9 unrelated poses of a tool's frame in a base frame.
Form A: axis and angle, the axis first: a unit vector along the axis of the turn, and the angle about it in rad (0 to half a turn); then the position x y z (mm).
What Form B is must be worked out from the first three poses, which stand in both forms.
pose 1, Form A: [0.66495, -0.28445, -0.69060, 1.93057, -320.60, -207.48, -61.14]
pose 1, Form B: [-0.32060, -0.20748, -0.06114, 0.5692, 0.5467, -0.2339, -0.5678]
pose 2, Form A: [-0.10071, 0.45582, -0.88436, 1.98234, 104.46, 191.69, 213.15]
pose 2, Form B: [0.10446, 0.19169, 0.21315, 0.5477, -0.0843, 0.3814, -0.7399]
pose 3, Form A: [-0.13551, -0.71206, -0.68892, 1.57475, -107.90, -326.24, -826.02]
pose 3, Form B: [-0.10790, -0.32624, -0.82602, 0.7057, -0.0960, -0.5045, -0.4881]
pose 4, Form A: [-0.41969, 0.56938, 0.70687, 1.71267, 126.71, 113.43, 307.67]
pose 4, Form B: [0.12671, 0.11343, 0.30767, 0.6552, -0.3171, 0.4301, 0.5340]
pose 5, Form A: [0.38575, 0.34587, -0.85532, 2.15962, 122.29, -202.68, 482.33]
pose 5, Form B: [0.12229, -0.20268, 0.48233, 0.4715, 0.3402, 0.3050, -0.7543]
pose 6, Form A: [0.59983, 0.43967, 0.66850, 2.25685, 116.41, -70.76, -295.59]
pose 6, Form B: [0.11641, -0.07076, -0.29559, 0.4281, 0.5421, 0.3973, 0.6042]
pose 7, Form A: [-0.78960, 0.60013, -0.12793, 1.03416, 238.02, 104.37, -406.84]
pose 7, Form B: [0.23802, 0.10437, -0.40684, 0.8693, -0.3903, 0.2967, -0.0632]
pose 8, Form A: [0.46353, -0.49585, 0.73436, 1.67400, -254.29, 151.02, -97.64]
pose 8, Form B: [-0.25429, 0.15102, -0.09764, 0.6697, 0.3442, -0.3682, 0.5454]
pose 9, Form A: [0.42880, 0.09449, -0.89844, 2.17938, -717.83, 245.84, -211.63]
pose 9, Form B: [-0.71783, 0.24584, -0.21163, 0.4628, 0.3801, 0.0838, -0.7965]
